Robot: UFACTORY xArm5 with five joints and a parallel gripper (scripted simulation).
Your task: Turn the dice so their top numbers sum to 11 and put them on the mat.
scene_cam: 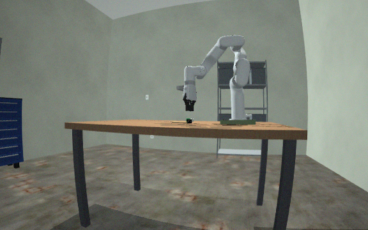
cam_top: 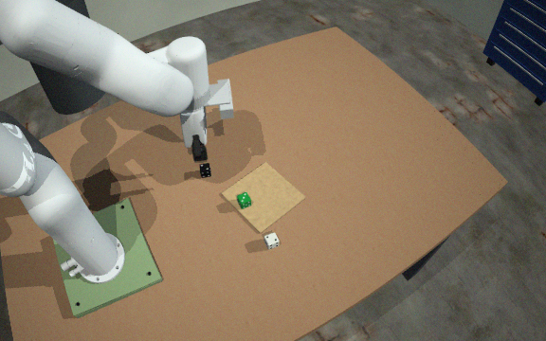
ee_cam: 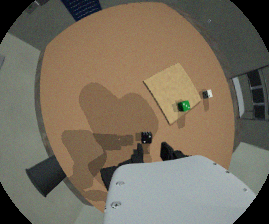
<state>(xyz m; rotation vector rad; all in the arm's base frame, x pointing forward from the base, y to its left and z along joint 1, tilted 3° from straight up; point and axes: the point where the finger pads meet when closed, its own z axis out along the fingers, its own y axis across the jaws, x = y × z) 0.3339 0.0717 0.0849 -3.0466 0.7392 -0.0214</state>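
The black die lies 90 mm below my hand. Round my hand: tan mat 140 mm to the right, 100 mm below, 70 mm ahead; green die 130 mm to the right, 90 mm below, 30 mm ahead; white die 250 mm to the right, 90 mm below, 20 mm ahead.
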